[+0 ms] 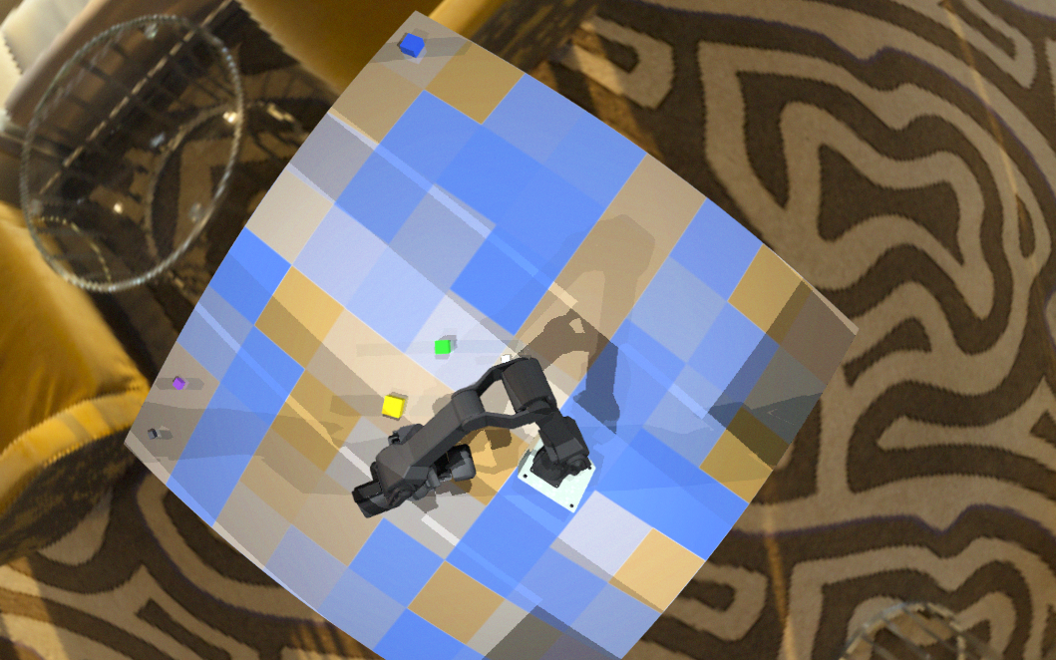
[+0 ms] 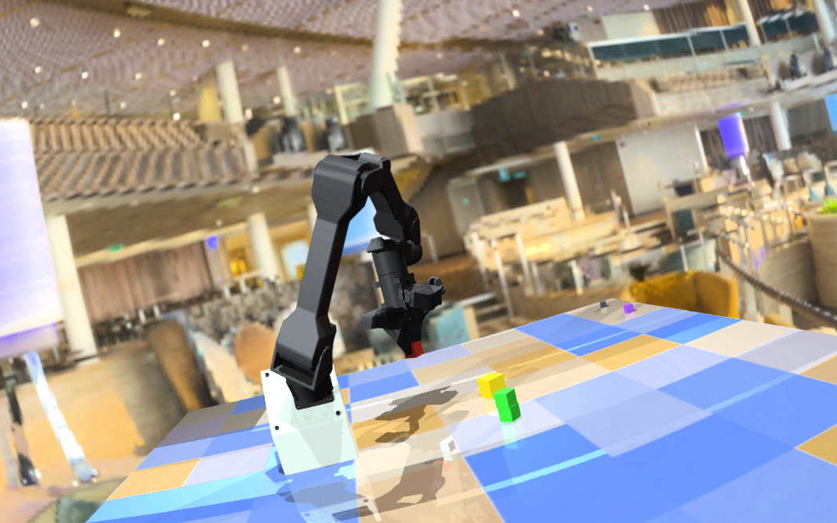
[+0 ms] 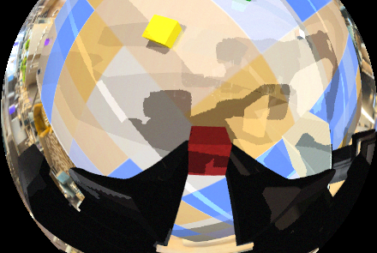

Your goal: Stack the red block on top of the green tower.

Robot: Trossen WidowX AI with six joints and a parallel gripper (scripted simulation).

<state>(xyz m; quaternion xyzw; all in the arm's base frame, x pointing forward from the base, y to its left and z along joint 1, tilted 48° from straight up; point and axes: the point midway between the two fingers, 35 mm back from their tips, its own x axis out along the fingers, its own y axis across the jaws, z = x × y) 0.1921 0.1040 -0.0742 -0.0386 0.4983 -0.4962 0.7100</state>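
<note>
Right now the white cube is 10 mm behind my gripper tip, 240 mm to the right of it and 110 mm below it. The rest, counted from my gripper tip: red block (10 mm above); then yellow block (120 mm ahead, 30 mm to the right, 100 mm below); then purple cube (590 mm ahead, 260 mm to the left, 110 mm below).
</note>
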